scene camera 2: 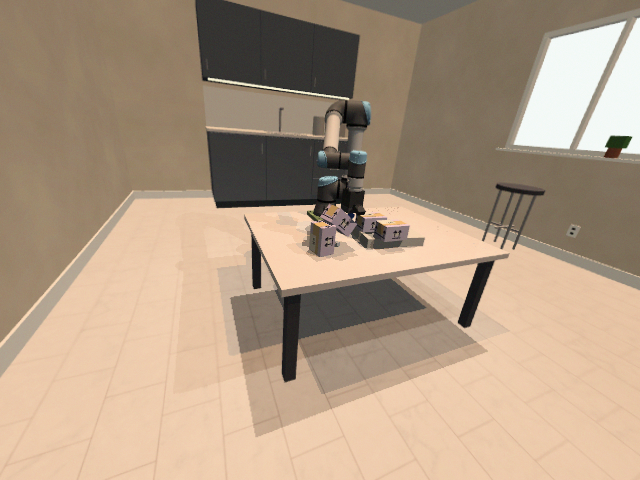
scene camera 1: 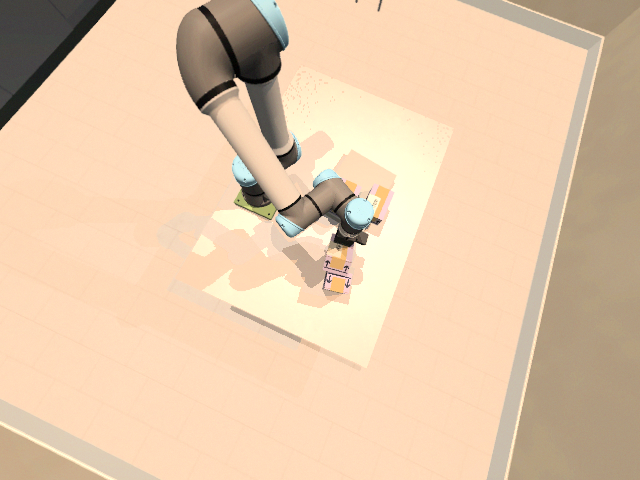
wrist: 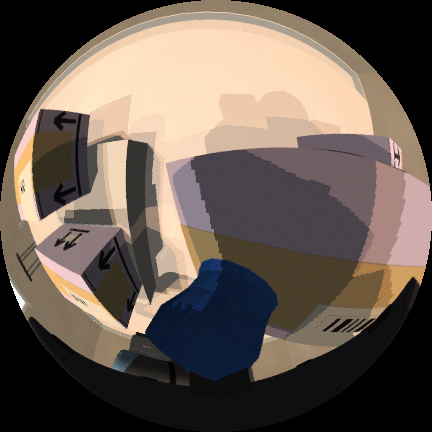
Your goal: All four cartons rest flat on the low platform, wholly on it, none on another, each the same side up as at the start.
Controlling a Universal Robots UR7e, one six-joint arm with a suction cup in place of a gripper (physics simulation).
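Pixels of known places: hand, tool point: (wrist: 210,279); arm's base, link origin: (scene camera 1: 259,191).
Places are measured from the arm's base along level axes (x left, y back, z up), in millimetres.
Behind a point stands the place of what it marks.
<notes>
My suction gripper (scene camera 1: 342,241) {x -117, y -402, z 99 mm} (scene camera 2: 351,214) (wrist: 215,315) is shut on a pink-and-orange carton (scene camera 1: 338,262) {x -227, y -408, z 165 mm} (scene camera 2: 344,223) {x -186, y -452, z 108 mm} (wrist: 280,200). In the scene camera 2 view this carton is tilted, its right end lower, above the table left of the platform. A second carton (scene camera 1: 337,283) {x -294, y -430, z 111 mm} (scene camera 2: 322,239) {x -315, y -480, z 60 mm} (wrist: 345,143) {x -245, y -465, z 60 mm} stands on end on the table close by; whether the two touch is unclear. The third carton (scene camera 1: 351,184) {x 107, y -377, z 100 mm} (scene camera 2: 369,223) {x 8, y -405, z 71 mm} (wrist: 95,267) {x -22, y -393, z 81 mm} and the fourth carton (scene camera 1: 383,198) {x 88, y -518, z 100 mm} (scene camera 2: 392,230) {x 31, y -542, z 80 mm} (wrist: 60,160) {x 3, y -488, z 64 mm} rest upright, side by side, on the low grey platform (scene camera 2: 414,241) {x 196, y -551, z 3 mm} (wrist: 138,200) {x -38, y -418, z -5 mm}. The arm partly hides them in the scene camera 1 view.
The table (scene camera 1: 320,325) {x -468, y -425, z -24 mm} (scene camera 2: 289,276) {x -510, y -577, z -24 mm} carries everything. The arm's green base plate (scene camera 1: 254,206) {x -78, y -6, z 10 mm} (scene camera 2: 313,215) {x -87, y 0, z -5 mm} is at the table's side. The platform's raised dark edge faces the held carton in the wrist view. A stool (scene camera 2: 519,189) stands beyond the table.
</notes>
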